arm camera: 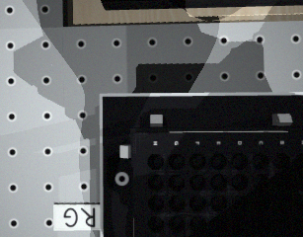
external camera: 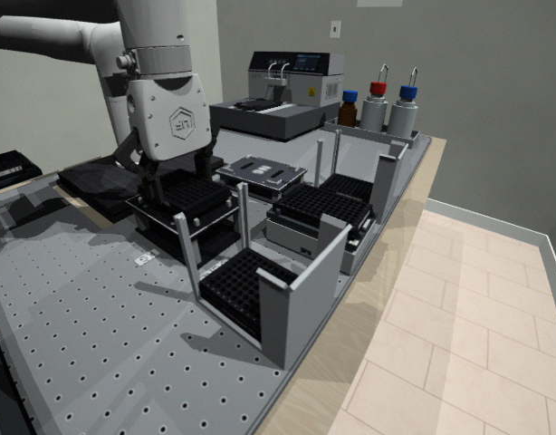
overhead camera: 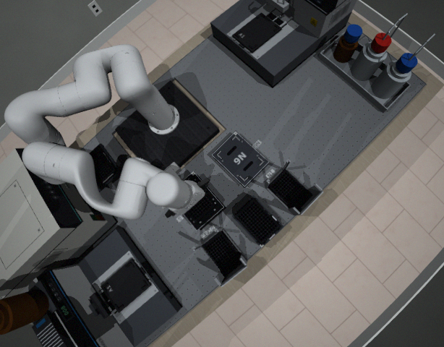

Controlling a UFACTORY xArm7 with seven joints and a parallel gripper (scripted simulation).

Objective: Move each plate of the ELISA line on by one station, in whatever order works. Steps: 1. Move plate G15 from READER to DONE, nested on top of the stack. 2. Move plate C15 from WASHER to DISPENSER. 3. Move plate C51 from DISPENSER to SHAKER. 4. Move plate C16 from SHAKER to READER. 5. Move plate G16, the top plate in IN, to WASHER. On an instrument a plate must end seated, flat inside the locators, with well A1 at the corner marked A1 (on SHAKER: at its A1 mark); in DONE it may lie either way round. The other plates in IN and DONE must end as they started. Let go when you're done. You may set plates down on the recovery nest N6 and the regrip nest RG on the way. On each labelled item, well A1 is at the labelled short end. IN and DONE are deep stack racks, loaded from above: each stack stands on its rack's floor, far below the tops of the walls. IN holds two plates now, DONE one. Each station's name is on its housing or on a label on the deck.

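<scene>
My gripper is now 30 mm above the RG nest. The rest, counted from my hand: RG deck label (80 mm to the right, 90 mm below); N6 nest (10 mm behind, 210 mm to the left, 60 mm below).
</scene>
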